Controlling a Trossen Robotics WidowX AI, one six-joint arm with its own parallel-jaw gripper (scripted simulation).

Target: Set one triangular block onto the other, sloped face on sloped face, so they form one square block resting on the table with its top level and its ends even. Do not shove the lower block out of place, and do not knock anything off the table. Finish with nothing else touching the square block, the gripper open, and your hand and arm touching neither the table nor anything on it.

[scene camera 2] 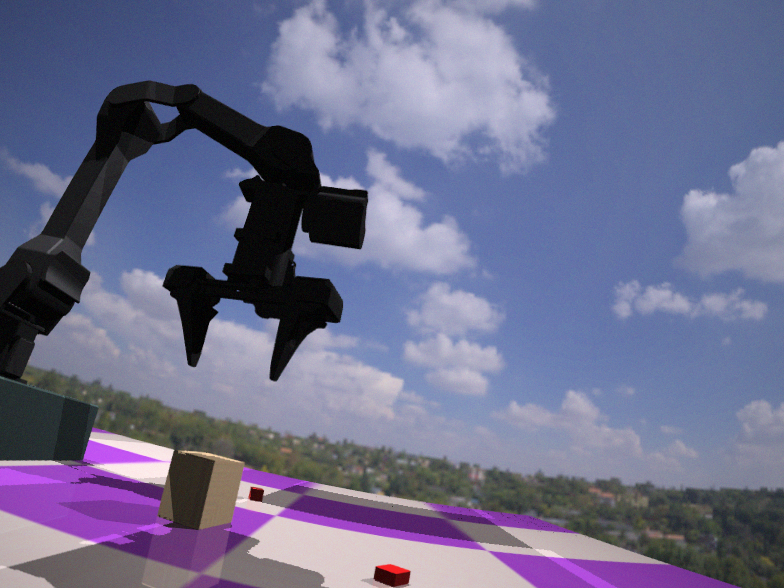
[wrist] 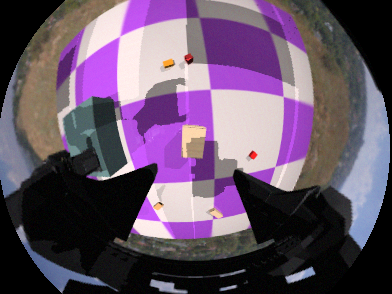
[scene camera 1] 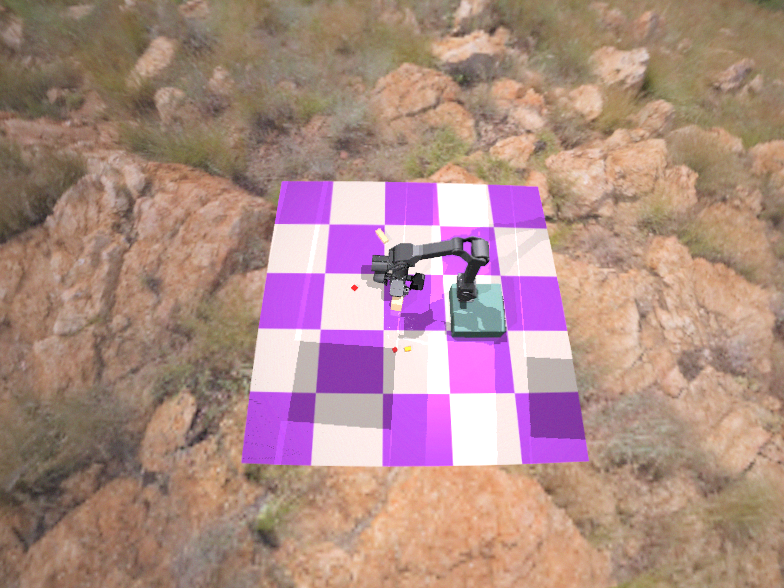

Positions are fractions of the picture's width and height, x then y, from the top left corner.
Scene:
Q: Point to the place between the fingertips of the gripper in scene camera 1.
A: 0.51,0.49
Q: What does the gripper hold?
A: Nothing.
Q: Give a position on a square block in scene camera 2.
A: At 0.25,0.82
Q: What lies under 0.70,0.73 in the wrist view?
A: The gripper.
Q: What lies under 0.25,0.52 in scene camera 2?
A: The gripper.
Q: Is the gripper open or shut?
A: Open.

